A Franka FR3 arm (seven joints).
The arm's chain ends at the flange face. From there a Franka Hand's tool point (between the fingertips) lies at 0.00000 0.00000 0.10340 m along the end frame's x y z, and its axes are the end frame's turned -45 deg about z.
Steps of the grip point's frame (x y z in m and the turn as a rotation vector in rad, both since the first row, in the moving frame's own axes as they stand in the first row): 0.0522, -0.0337, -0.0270, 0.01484, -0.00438, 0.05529; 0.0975, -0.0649, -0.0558, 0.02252, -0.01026, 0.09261; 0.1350, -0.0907, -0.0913, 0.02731, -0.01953, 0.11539
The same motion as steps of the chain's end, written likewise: 0.0145, -0.0599, -0.0270, 0.00740, -0.01359, 0.05529; 0.0254, -0.1138, -0.0558, 0.00867, -0.02318, 0.09261; 0.0347, -0.1588, -0.0912, 0.00550, -0.03312, 0.11539
